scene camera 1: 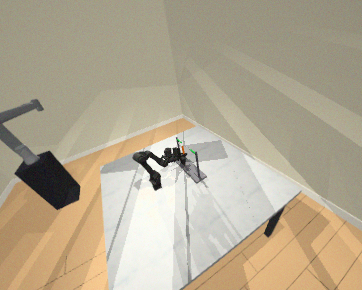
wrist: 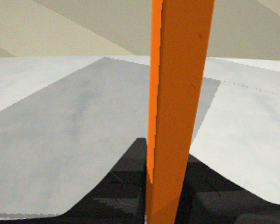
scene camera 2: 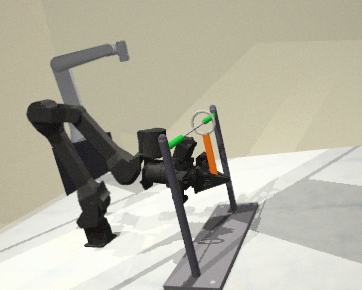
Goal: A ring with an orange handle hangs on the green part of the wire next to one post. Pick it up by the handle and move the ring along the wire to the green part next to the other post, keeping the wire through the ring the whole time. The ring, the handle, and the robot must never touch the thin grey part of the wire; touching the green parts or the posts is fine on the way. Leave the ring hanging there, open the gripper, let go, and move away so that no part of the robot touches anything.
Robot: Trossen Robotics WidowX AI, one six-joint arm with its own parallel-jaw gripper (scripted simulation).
Path:
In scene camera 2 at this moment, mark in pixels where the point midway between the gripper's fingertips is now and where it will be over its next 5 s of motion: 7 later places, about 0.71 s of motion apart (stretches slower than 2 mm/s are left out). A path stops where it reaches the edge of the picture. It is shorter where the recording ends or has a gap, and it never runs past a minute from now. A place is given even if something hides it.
My gripper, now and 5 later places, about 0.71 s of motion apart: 229,179; 231,176; 233,182; 217,179; 213,179; 195,178

